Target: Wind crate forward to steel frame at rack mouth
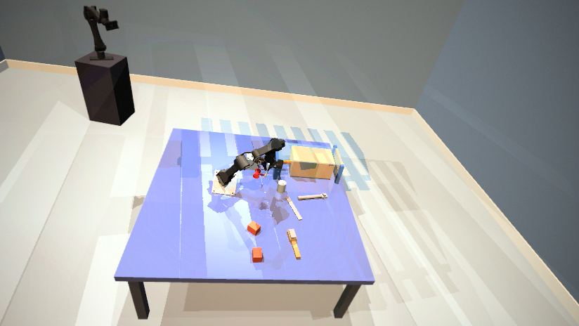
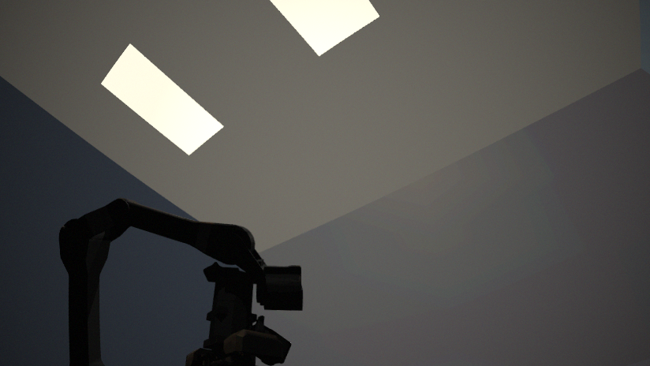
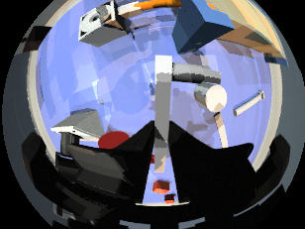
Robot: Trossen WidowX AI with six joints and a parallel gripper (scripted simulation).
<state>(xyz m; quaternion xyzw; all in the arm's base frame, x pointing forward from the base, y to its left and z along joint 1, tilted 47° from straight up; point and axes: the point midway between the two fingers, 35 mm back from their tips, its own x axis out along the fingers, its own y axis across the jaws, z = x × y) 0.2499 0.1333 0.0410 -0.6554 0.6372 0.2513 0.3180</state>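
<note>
Now: the winch handle 10 mm behind my gripper tip and 10 mm to the right of it. Also, from my gripper tip: red piece (40 mm behind, 50 mm to the right); blue steel frame (40 mm ahead, 240 mm to the left, 50 mm below); grey winch (130 mm behind, 200 mm to the left, 120 mm below).
</note>
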